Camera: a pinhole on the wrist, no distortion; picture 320 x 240 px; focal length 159.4 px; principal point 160.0 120.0 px. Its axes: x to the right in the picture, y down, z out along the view. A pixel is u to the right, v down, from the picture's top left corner.
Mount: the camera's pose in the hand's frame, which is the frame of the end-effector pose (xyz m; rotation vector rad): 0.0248 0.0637 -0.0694 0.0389 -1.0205 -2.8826
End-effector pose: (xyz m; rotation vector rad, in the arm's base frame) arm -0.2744 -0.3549 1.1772 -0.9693 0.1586 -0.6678
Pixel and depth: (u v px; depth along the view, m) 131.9 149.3 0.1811
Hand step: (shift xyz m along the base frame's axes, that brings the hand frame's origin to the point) 0.1470 0.0956 -0.0632
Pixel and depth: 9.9 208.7 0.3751
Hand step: 0.5151 0.0953 0.1271
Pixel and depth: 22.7 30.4 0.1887
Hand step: 0.2643 0.0142 -0.1903
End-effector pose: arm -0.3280 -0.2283 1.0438 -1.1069 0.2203 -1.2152
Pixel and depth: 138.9 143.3 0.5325
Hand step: 0.5077 0.1361 -0.0404
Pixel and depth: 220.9 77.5 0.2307
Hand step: 0.1734 0.0885 -0.1875
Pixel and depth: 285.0 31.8 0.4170
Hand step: 0.2403 0.3094 -0.4466
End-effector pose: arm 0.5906 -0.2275 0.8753 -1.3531 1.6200 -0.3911
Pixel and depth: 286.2 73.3 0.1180
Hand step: -0.0955 0.1208 -0.0813
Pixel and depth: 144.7 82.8 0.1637
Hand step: -0.0854 0.0508 -0.1762
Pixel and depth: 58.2 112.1 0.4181
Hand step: 0.0018 -0.0389 -0.5117
